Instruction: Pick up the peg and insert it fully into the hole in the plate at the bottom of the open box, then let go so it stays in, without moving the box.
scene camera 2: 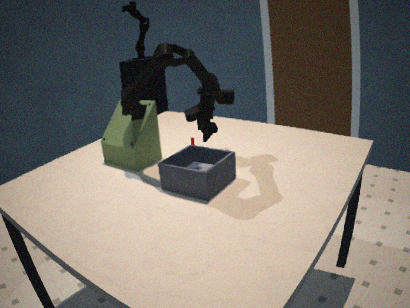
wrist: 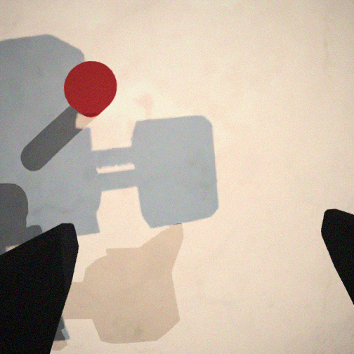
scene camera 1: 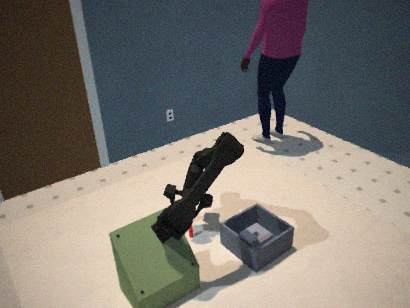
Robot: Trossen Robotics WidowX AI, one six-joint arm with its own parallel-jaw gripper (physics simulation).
Scene:
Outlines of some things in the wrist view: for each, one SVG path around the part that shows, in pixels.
My gripper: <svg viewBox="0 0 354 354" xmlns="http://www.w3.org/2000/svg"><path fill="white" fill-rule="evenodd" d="M72 223L60 223L36 237L19 244L17 247L0 254L0 354L50 353L58 322L72 282L74 265L79 249L77 235ZM326 209L321 226L322 239L327 247L334 268L354 305L354 214L339 209Z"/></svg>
A red peg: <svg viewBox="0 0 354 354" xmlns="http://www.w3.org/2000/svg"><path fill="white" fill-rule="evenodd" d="M88 60L72 67L65 77L63 90L67 102L75 110L86 117L95 117L112 102L117 91L117 81L114 73L107 65L98 61Z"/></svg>

